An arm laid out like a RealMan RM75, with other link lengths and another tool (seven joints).
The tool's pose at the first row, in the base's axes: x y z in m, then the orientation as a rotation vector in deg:
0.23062, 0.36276, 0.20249, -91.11, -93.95, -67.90
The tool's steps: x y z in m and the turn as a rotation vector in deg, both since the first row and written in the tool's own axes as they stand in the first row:
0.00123, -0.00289, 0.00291, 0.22, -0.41, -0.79
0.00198, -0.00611, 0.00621, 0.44, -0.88, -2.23
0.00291, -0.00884, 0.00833, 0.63, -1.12, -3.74
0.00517, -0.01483, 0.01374, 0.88, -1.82, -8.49
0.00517, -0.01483, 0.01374, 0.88, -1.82, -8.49
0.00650, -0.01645, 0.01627, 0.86, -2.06, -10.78
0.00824, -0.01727, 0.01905, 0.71, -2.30, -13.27
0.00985, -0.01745, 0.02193, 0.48, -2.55, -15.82
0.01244, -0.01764, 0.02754, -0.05, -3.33, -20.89
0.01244, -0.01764, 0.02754, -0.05, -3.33, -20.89
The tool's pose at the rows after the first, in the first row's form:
0.22816, 0.36616, 0.20164, -90.81, -95.06, -67.83
0.22552, 0.36971, 0.20013, -90.12, -96.84, -68.04
0.22312, 0.37226, 0.19941, -89.20, -98.52, -68.46
0.21796, 0.37863, 0.19768, -86.33, -103.66, -70.10
0.21796, 0.37863, 0.19768, -86.33, -103.66, -70.10
0.21665, 0.38163, 0.19735, -84.89, -106.02, -71.07
0.21612, 0.38497, 0.19743, -83.33, -108.51, -72.27
0.21624, 0.38827, 0.19749, -81.73, -111.03, -73.55
0.21672, 0.39442, 0.19716, -78.65, -116.19, -75.95
0.21672, 0.39442, 0.19716, -78.65, -116.19, -75.95

